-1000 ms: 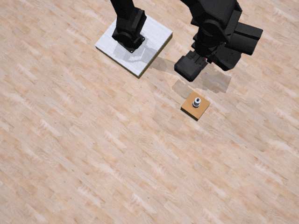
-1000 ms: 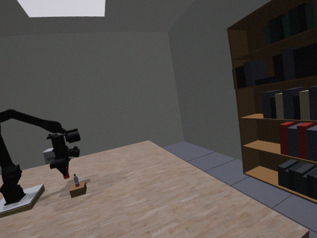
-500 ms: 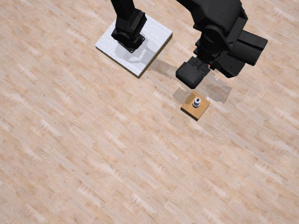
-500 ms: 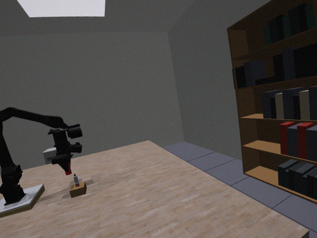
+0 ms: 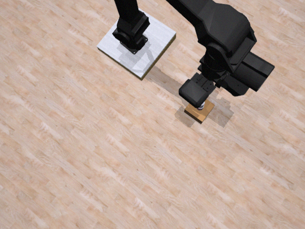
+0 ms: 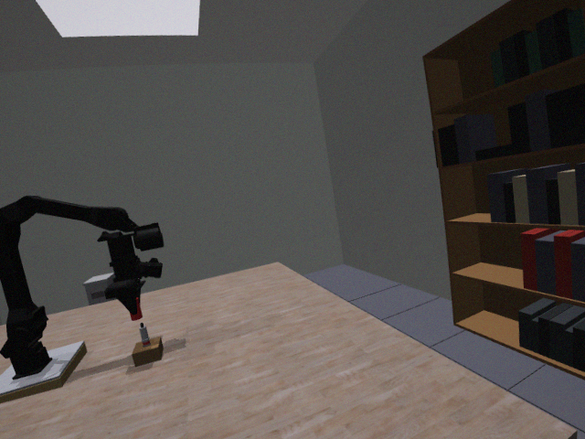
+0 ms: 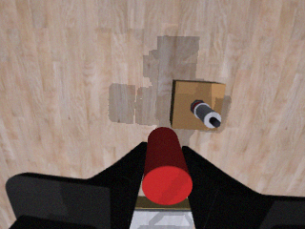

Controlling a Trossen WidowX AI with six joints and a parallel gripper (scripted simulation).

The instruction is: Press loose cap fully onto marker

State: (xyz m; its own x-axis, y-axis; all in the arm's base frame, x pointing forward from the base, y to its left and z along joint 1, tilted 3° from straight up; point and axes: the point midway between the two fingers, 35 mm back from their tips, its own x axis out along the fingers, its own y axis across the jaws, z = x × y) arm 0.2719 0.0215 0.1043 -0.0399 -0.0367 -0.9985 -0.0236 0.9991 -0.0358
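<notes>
Now: gripper tip 20 mm short of the holder block, 40 mm to the left of it and 90 mm above it. Also, from my gripper tip: red cap: 10 mm above.
</notes>
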